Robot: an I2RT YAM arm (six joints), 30 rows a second.
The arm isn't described. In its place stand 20 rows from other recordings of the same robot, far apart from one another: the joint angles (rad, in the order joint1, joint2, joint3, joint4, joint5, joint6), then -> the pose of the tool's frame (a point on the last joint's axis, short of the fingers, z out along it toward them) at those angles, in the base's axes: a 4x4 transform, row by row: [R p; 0 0 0 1], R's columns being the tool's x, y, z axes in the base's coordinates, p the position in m.
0.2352 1.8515 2.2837 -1.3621 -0.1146 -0.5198 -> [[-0.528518 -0.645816 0.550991 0.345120], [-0.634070 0.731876 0.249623 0.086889], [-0.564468 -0.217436 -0.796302 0.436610], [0 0 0 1]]
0.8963 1.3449 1.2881 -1.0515 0.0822 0.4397 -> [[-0.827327 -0.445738 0.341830 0.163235], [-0.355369 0.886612 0.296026 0.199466], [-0.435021 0.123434 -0.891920 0.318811], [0 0 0 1]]
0.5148 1.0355 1.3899 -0.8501 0.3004 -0.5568 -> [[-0.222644 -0.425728 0.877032 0.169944], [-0.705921 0.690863 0.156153 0.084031], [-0.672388 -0.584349 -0.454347 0.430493], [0 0 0 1]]
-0.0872 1.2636 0.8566 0.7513 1.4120 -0.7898 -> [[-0.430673 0.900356 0.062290 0.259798], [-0.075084 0.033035 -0.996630 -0.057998], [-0.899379 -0.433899 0.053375 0.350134], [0 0 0 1]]
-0.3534 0.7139 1.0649 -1.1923 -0.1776 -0.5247 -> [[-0.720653 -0.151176 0.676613 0.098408], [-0.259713 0.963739 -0.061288 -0.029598], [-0.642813 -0.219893 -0.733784 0.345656], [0 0 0 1]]
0.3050 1.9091 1.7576 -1.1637 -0.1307 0.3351 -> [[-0.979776 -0.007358 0.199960 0.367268], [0.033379 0.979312 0.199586 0.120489], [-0.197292 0.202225 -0.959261 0.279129], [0 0 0 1]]
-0.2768 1.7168 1.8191 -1.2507 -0.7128 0.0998 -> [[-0.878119 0.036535 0.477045 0.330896], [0.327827 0.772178 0.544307 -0.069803], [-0.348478 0.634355 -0.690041 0.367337], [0 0 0 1]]
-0.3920 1.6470 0.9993 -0.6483 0.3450 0.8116 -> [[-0.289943 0.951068 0.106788 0.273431], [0.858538 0.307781 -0.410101 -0.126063], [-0.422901 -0.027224 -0.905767 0.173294], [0 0 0 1]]
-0.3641 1.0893 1.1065 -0.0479 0.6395 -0.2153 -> [[-0.208151 0.817554 0.536916 0.220613], [-0.104125 0.527298 -0.843276 -0.106810], [-0.972538 -0.231436 -0.024630 0.408542], [0 0 0 1]]
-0.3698 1.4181 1.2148 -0.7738 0.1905 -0.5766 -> [[-0.895217 -0.041027 0.443738 0.270631], [-0.227110 0.898739 -0.375086 -0.112135], [-0.383416 -0.436560 -0.813884 0.293417], [0 0 0 1]]
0.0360 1.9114 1.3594 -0.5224 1.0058 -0.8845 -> [[-0.852900 -0.437271 0.285229 0.393415], [-0.445181 0.323750 -0.834865 -0.015917], [0.272720 -0.839035 -0.470791 0.203120], [0 0 0 1]]
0.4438 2.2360 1.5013 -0.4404 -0.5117 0.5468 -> [[-0.995123 -0.032092 0.093275 0.394816], [0.028874 0.809413 0.586529 0.207010], [-0.094321 0.586362 -0.804539 0.104574], [0 0 0 1]]
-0.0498 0.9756 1.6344 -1.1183 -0.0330 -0.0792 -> [[-0.443161 -0.014891 0.896318 0.127094], [-0.057085 0.998302 -0.011639 -0.005158], [-0.894623 -0.056324 -0.443259 0.480929], [0 0 0 1]]
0.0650 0.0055 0.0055 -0.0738 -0.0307 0.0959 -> [[-0.082381 -0.087987 0.992709 0.109983], [0.090548 0.991314 0.095377 0.008254], [-0.992479 0.097745 -0.073698 0.166874], [0 0 0 1]]
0.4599 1.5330 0.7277 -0.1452 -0.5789 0.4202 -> [[-0.933548 -0.301946 0.193174 0.245292], [-0.081340 0.703300 0.706224 0.143235], [-0.349101 0.643582 -0.681125 0.157771], [0 0 0 1]]
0.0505 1.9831 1.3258 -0.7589 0.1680 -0.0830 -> [[-0.981423 -0.105782 0.160060 0.373026], [-0.131446 0.978435 -0.159334 0.012894], [-0.139754 -0.177414 -0.974163 0.145389], [0 0 0 1]]
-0.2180 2.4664 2.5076 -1.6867 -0.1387 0.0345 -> [[-0.965294 0.257724 -0.042266 0.450413], [0.248822 0.956711 0.150970 -0.094734], [0.079345 0.135214 -0.987634 0.239600], [0 0 0 1]]
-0.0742 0.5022 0.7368 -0.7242 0.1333 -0.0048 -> [[-0.469888 0.188190 0.862433 0.108731], [0.030159 0.979863 -0.197382 -0.012827], [-0.882211 -0.066737 -0.466101 0.304494], [0 0 0 1]]
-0.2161 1.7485 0.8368 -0.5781 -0.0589 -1.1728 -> [[-0.570348 -0.816290 0.091511 0.267101], [-0.816947 0.575312 0.040178 -0.056490], [-0.085445 -0.051844 -0.994993 0.107226], [0 0 0 1]]
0.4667 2.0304 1.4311 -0.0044 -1.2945 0.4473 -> [[-0.816132 -0.529110 -0.232318 0.379473], [-0.279063 0.008832 0.960232 0.229538], [-0.506016 0.848507 -0.154863 0.213932], [0 0 0 1]]
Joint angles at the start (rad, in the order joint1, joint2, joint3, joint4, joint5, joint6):
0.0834, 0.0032, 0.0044, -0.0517, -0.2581, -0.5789
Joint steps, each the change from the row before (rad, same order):
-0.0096, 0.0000, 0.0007, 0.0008, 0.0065, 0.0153
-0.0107, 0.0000, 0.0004, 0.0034, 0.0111, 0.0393
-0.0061, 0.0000, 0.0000, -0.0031, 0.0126, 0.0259
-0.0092, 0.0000, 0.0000, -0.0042, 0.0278, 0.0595
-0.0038, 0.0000, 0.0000, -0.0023, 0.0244, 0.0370
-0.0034, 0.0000, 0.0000, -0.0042, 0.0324, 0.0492
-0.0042, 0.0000, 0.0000, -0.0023, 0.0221, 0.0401
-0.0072, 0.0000, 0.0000, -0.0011, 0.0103, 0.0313
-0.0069, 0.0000, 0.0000, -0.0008, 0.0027, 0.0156
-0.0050, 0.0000, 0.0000, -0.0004, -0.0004, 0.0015
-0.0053, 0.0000, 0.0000, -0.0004, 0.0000, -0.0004
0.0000, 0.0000, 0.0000, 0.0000, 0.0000, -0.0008
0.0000, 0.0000, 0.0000, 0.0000, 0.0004, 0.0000
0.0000, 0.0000, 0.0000, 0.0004, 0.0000, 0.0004
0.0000, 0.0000, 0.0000, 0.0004, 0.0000, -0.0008
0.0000, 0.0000, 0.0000, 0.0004, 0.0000, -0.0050
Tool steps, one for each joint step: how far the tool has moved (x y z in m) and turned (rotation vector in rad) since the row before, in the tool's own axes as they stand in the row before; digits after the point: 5 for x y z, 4 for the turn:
0.00040, -0.00123, -0.00024, 0.0144, 0.0074, 0.0154
0.00039, -0.00158, -0.00024, 0.0206, 0.0080, 0.0389
0.00084, -0.00079, -0.00012, 0.0149, 0.0117, 0.0269
0.00135, -0.00153, -0.00018, 0.0312, 0.0203, 0.0608
0.00077, -0.00105, -0.00007, 0.0248, 0.0135, 0.0376
0.00102, -0.00122, -0.00007, 0.0318, 0.0170, 0.0501
0.00067, -0.00108, -0.00006, 0.0241, 0.0107, 0.0407
0.00047, -0.00106, -0.00007, 0.0164, 0.0061, 0.0319
0.00032, -0.00080, -0.00006, 0.0090, 0.0033, 0.0161
0.00018, -0.00050, -0.00004, 0.0043, 0.0016, 0.0019
0.00019, -0.00055, -0.00004, 0.0050, 0.0017, 0.0000
0.00000, 0.00000, 0.00000, 0.0000, 0.0000, -0.0008
0.00000, -0.00001, 0.00000, 0.0004, 0.0001, 0.0000
-0.00004, -0.00001, 0.00000, 0.0001, -0.0004, 0.0004
-0.00004, -0.00001, 0.00000, 0.0001, -0.0004, -0.0008
-0.00004, -0.00001, 0.00000, 0.0001, -0.0004, -0.0050

